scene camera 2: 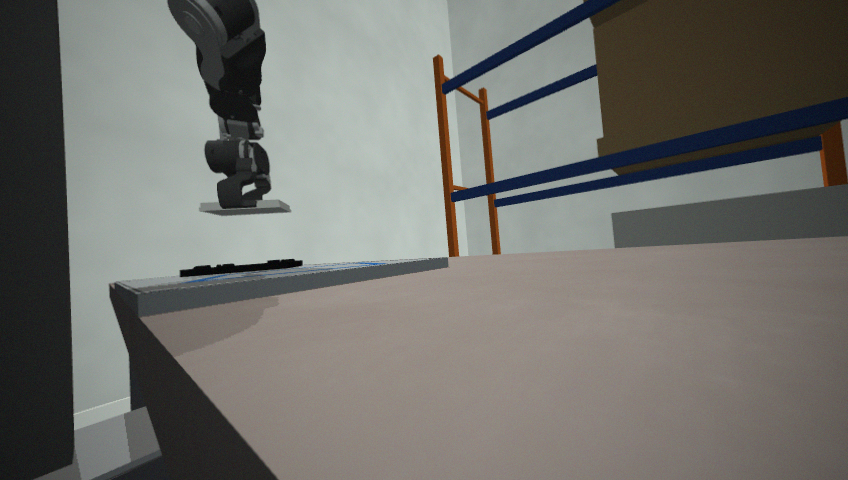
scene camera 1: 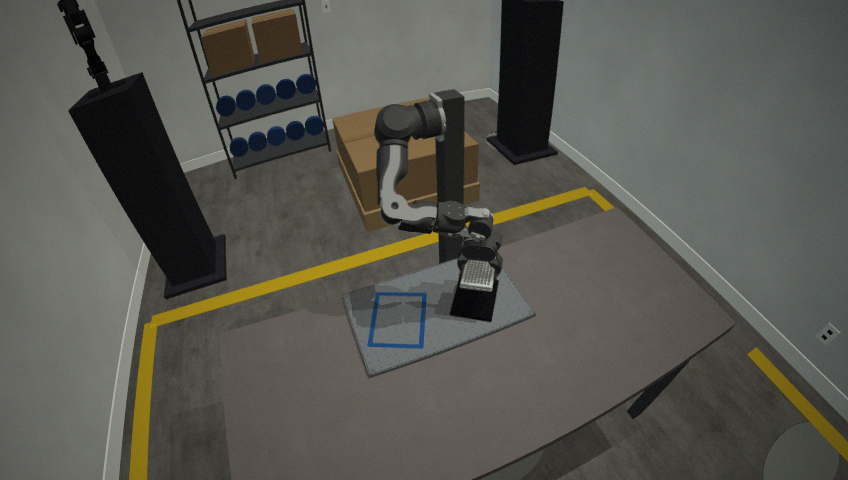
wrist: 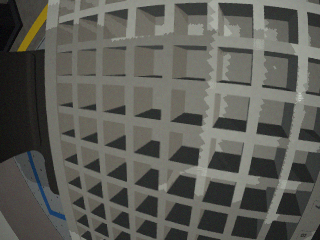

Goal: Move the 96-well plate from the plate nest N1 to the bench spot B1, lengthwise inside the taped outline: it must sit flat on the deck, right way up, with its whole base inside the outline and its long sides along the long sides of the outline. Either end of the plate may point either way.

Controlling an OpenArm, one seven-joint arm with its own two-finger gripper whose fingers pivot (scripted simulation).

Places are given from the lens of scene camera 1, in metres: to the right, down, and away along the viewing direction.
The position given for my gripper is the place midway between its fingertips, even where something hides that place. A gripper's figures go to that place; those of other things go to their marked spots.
my gripper (scene camera 1: 479, 272): 0.15, 0.09, 1.08
white 96-well plate (scene camera 1: 475, 271): 0.14, 0.09, 1.07
black plate nest N1 (scene camera 1: 473, 303): 0.14, 0.18, 1.13
